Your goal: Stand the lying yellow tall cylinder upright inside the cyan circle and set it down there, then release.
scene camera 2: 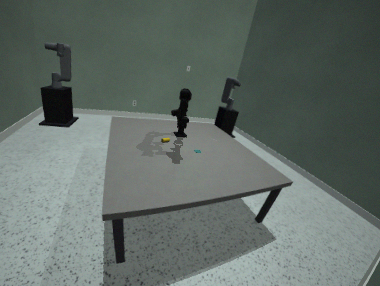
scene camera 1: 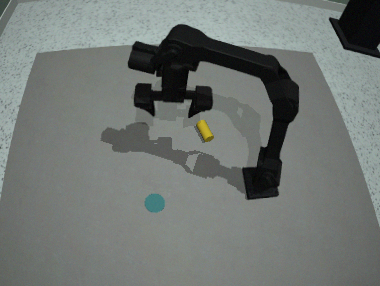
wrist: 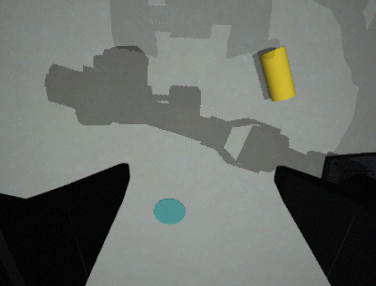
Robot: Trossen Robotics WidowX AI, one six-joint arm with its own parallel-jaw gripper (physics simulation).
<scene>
my gripper: open, holds nothing
a yellow cylinder [wrist: 275, 63]: on the table
</scene>
